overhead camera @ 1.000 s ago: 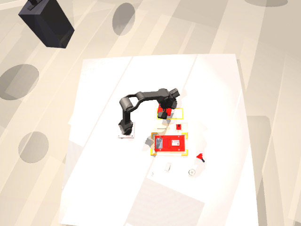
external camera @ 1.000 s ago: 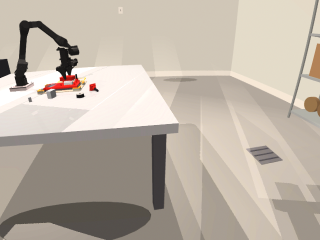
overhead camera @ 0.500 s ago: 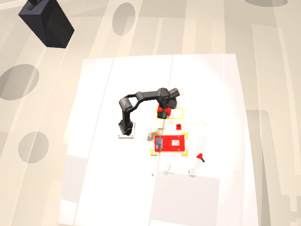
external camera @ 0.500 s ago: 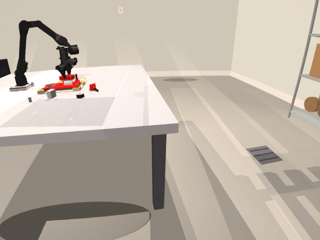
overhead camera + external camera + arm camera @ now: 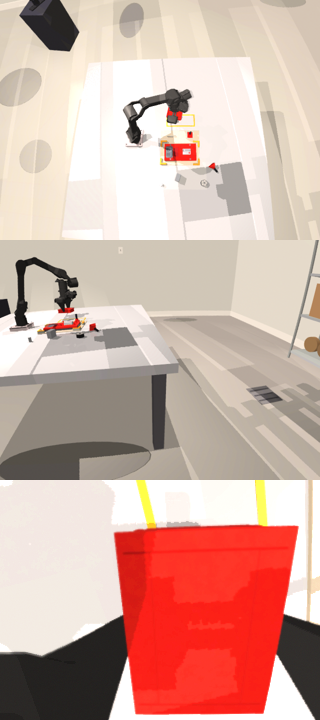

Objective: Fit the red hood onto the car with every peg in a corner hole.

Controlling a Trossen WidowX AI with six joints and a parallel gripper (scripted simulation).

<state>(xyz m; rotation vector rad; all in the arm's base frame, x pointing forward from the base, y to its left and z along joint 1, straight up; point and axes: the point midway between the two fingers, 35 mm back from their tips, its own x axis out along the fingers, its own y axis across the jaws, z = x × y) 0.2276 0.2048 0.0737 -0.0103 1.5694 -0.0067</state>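
The grey engine block is 12 cm ahead of my gripper tip, 22 cm to the right of it and 4 cm below it. The rest, counted from my gripper tip: red hood (1 cm above).
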